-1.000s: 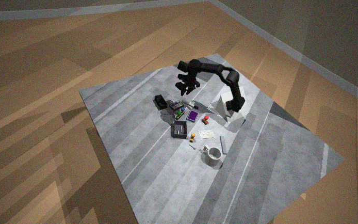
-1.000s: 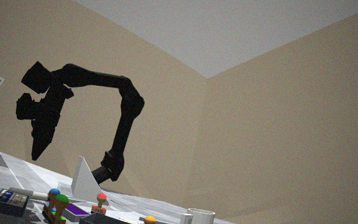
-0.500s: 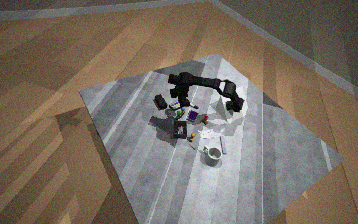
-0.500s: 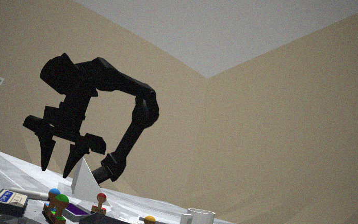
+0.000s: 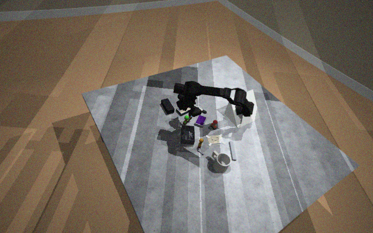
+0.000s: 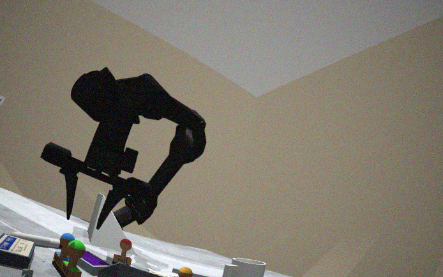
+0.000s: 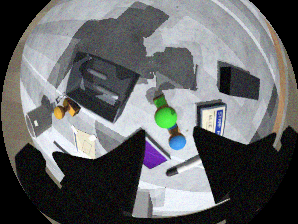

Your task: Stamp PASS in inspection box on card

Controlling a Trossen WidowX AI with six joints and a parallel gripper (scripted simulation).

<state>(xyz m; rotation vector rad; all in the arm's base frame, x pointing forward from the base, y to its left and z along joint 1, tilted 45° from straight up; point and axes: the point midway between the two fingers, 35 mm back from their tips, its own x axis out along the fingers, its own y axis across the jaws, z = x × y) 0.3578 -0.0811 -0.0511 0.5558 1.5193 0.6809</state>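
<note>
My gripper tip is now 7 cm above the green-knobbed stamp. Also, from my gripper tip: blue-labelled box (4 cm behind, 10 cm to the right, 8 cm below); then purple ink pad (10 cm behind, 3 cm to the left, 9 cm below); then blue-knobbed stamp (4 cm behind, 2 cm to the right, 7 cm below).
</note>
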